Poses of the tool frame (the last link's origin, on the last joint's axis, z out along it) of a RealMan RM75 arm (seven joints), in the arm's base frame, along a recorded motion.
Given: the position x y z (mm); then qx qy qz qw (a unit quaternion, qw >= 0).
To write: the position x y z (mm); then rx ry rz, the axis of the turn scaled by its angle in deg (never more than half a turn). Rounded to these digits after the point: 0 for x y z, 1 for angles.
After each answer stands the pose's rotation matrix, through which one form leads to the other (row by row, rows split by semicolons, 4 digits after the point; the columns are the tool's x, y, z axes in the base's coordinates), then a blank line. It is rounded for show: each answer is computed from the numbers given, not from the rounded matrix.
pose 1, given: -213, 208, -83, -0.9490, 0.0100, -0.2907, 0.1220
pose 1, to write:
-213, 208, -83, -158.7, 1.7, -48.6
0.8308 0.0519 0.5541; -0.0899 -0.9700 0.2257; 0.5493 -0.2373 -0.8012

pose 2, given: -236, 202, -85, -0.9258, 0.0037, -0.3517, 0.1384
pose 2, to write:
-236, 202, -85, -153.4, 0.6, -58.3
0.7526 0.0905 0.6523; -0.1042 -0.9617 0.2537; 0.6502 -0.2589 -0.7143

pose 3, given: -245, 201, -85, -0.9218, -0.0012, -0.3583, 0.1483
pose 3, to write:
-245, 201, -85, -151.9, -0.2, -59.0
0.7433 0.1085 0.6601; -0.1041 -0.9560 0.2742; 0.6609 -0.2725 -0.6993

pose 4, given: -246, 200, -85, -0.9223, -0.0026, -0.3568, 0.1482
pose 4, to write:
-246, 200, -85, -152.0, -0.4, -58.8
0.7454 0.1106 0.6574; -0.1010 -0.9561 0.2752; 0.6590 -0.2715 -0.7014

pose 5, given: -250, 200, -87, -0.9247, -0.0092, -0.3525, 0.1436
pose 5, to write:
-250, 200, -87, -152.8, -1.5, -58.2
0.7513 0.1182 0.6493; -0.0842 -0.9586 0.2721; 0.6545 -0.2591 -0.7103

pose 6, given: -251, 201, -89, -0.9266, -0.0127, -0.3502, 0.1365
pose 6, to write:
-251, 201, -89, -153.7, -2.1, -58.1
0.7544 0.1191 0.6455; -0.0721 -0.9624 0.2619; 0.6524 -0.2441 -0.7175

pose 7, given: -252, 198, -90, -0.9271, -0.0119, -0.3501, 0.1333
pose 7, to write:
-252, 198, -90, -154.0, -2.0, -58.2
0.7546 0.1154 0.6460; -0.0713 -0.9642 0.2555; 0.6523 -0.2388 -0.7193

